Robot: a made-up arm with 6 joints. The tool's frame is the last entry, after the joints.
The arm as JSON. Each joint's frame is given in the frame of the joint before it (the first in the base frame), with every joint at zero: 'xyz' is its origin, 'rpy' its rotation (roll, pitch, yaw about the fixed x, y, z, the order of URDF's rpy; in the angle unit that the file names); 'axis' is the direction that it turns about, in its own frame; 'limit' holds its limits. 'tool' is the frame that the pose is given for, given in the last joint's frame.
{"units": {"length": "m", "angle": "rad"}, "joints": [
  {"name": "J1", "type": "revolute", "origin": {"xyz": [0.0, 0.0, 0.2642], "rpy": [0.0, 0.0, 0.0]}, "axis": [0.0, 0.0, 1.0], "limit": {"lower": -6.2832, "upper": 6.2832}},
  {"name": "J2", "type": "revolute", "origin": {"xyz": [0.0, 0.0, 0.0], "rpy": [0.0, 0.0, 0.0]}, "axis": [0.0, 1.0, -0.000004], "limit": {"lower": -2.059, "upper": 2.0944}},
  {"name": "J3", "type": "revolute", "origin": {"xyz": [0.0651, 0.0, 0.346], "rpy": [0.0, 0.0, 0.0]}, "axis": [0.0, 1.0, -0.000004], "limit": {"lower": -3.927, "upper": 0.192}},
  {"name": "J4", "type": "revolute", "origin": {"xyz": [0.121, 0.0, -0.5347], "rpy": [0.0, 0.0, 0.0]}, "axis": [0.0, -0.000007, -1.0], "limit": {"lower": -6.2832, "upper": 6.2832}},
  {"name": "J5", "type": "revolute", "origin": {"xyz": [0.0, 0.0, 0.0], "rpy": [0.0, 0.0, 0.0]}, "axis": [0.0, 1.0, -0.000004], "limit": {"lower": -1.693, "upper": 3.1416}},
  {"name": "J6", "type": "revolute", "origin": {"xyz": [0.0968, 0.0, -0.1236], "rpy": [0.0, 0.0, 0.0]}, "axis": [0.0, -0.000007, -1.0], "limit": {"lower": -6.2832, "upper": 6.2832}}
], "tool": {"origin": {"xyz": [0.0, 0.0, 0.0], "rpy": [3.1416, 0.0, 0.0]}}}
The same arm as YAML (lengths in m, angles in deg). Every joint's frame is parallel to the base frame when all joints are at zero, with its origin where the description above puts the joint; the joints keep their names.
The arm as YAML. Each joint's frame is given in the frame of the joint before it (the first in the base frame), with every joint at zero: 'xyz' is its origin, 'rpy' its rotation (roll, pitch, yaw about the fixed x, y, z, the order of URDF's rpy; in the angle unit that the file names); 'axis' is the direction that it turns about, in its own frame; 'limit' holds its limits. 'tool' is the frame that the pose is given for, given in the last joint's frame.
units:
  length: m
  angle: deg
joints:
  - name: J1
    type: revolute
    origin:
      xyz: [0.0, 0.0, 0.2642]
      rpy: [0.0, 0.0, 0.0]
    axis: [0.0, 0.0, 1.0]
    limit:
      lower: -360.0
      upper: 360.0
  - name: J2
    type: revolute
    origin:
      xyz: [0.0, 0.0, 0.0]
      rpy: [0.0, 0.0, 0.0]
    axis: [0.0, 1.0, 0.0]
    limit:
      lower: -117.97
      upper: 120.0
  - name: J3
    type: revolute
    origin:
      xyz: [0.0651, 0.0, 0.346]
      rpy: [0.0, 0.0, 0.0]
    axis: [0.0, 1.0, 0.0]
    limit:
      lower: -225.0
      upper: 11.0
  - name: J4
    type: revolute
    origin:
      xyz: [0.121, 0.0, -0.5347]
      rpy: [0.0, 0.0, 0.0]
    axis: [0.0, 0.0, -1.0]
    limit:
      lower: -360.0
      upper: 360.0
  - name: J5
    type: revolute
    origin:
      xyz: [0.0, 0.0, 0.0]
      rpy: [0.0, 0.0, 0.0]
    axis: [0.0, 1.0, 0.0]
    limit:
      lower: -97.0
      upper: 180.0
  - name: J6
    type: revolute
    origin:
      xyz: [0.0968, 0.0, -0.1236]
      rpy: [0.0, 0.0, 0.0]
    axis: [0.0, 0.0, -1.0]
    limit:
      lower: -360.0
      upper: 360.0
tool:
  origin:
    xyz: [0.0, 0.0, 0.0]
    rpy: [-180.0, 0.0, 0.0]

